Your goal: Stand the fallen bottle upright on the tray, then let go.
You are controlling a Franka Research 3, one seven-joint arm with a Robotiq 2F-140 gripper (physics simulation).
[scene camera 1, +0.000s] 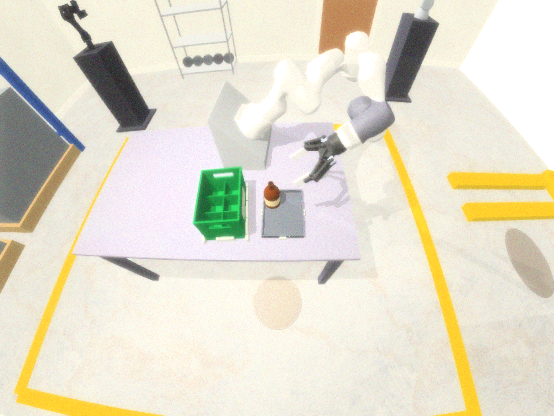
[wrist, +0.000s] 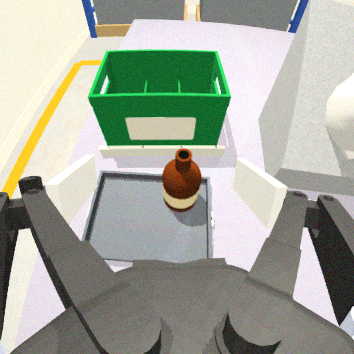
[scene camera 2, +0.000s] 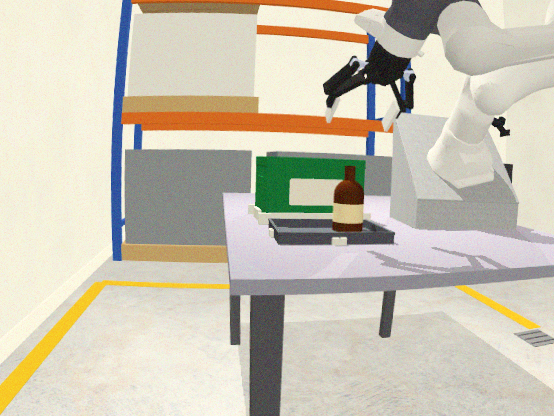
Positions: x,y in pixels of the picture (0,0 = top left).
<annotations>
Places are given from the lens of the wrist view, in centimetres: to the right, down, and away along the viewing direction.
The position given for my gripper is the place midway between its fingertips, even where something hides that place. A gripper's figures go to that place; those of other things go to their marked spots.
my gripper [wrist: 166,171]: -1, -1, 18
brown bottle [wrist: 181,176]: 1, 0, 34
</annotations>
